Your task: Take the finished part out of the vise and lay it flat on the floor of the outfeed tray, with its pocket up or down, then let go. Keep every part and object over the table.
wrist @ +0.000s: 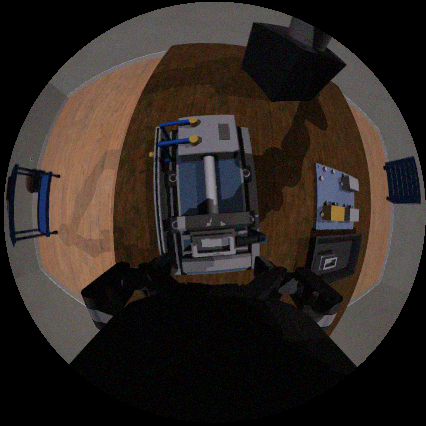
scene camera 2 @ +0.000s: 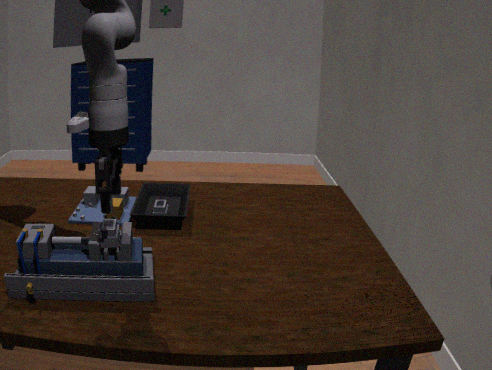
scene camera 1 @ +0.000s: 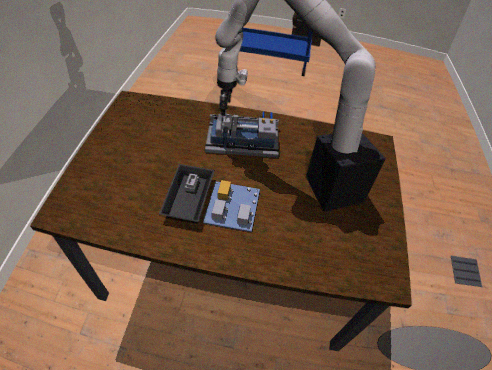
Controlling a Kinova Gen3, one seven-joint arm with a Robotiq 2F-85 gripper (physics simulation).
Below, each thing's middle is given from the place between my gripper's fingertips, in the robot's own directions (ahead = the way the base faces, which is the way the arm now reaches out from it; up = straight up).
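Relative to the vise (scene camera 2: pixel 60 252), my gripper is 10 mm to the left, 80 mm past it and 120 mm above. The blue plate (scene camera 1: pixel 240 195), measured from my hand, is 120 mm behind, 340 mm to the left and 160 mm below. Of the things named here, going by their middles, the vise is the nearest to my gripper.
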